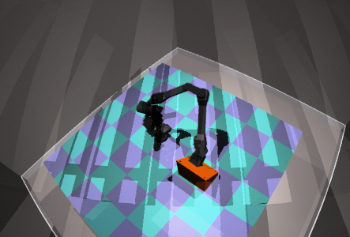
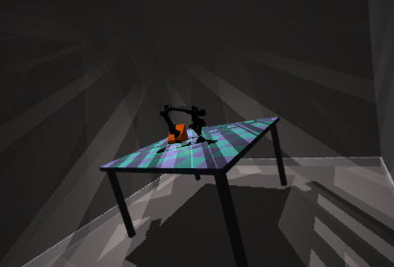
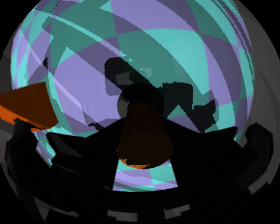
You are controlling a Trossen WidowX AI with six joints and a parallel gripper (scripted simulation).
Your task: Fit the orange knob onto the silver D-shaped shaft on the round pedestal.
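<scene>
Now: gripper tip 30 mm below the orange knob. Also, from my gripper tip: dark round pedestal (40 mm below).
</scene>
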